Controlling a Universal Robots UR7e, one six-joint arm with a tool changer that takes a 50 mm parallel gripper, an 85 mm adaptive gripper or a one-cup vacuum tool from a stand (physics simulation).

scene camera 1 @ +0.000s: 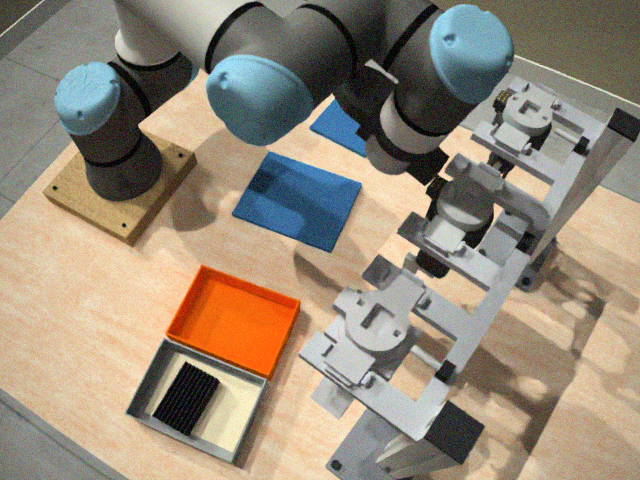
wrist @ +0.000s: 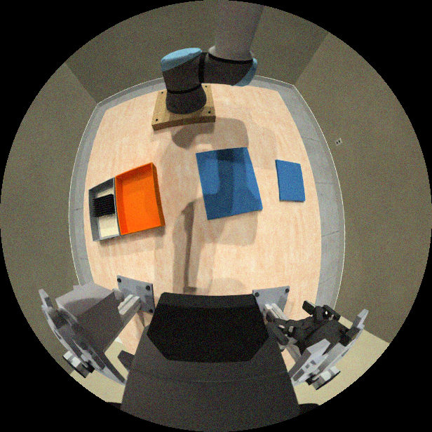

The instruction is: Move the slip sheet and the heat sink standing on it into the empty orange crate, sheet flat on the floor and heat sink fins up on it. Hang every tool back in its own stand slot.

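Frame: origin at the arm's base, x ahead, y left, z up, level; metres.
Seen in the pictures: arm's base at its link origin: (scene camera 1: 125, 169).
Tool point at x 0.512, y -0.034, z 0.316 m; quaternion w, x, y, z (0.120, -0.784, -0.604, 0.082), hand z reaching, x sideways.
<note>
Pixels of each thing's middle, then the offset from my tool point to it. "pt": a spot on its surface instead. Level surfaces: height alone.
- cream slip sheet at the middle of its body: (scene camera 1: 202, 400) dx -0.174, dy -0.311, dz -0.347 m
- grey crate at a spot on its surface: (scene camera 1: 148, 379) pt dx -0.267, dy -0.315, dz -0.329 m
- black heat sink at the middle of its body: (scene camera 1: 186, 398) dx -0.195, dy -0.319, dz -0.331 m
- orange crate at the middle of its body: (scene camera 1: 216, 359) dx -0.176, dy -0.243, dz -0.330 m
- grey boxy tool at the middle of its body: (scene camera 1: 361, 352) dx +0.043, dy -0.221, dz -0.084 m
- tool with a dark body, body centre: (scene camera 1: 444, 238) dx +0.099, dy -0.040, dz -0.087 m
- large blue mat at its surface level: dz -0.342 m
The cream slip sheet (scene camera 1: 232, 408) (wrist: 107, 226) lies in the grey crate (scene camera 1: 148, 379) (wrist: 93, 220). The black heat sink (scene camera 1: 187, 397) (wrist: 104, 205) stands on it, fins up, toward one side. The orange crate (scene camera 1: 232, 322) (wrist: 137, 200) is empty and adjoins the grey crate. No gripper shows on the arm's end, which is up near the stand's middle slot. A grey boxy tool (scene camera 1: 377, 322) (wrist: 90, 305) hangs in the near slot. A tool with a dark body (scene camera 1: 465, 198) hangs in the middle slot, partly shaded. The adaptive gripper (scene camera 1: 527, 111) (wrist: 322, 330) hangs in the far slot.
The grey tool stand (scene camera 1: 480, 320) runs along the right in the scene view. A large blue mat (scene camera 1: 320, 206) (wrist: 235, 195) lies between the arm base and the stand. A smaller blue mat (scene camera 1: 338, 129) (wrist: 290, 180) lies beyond it, partly behind the arm in the scene view.
</note>
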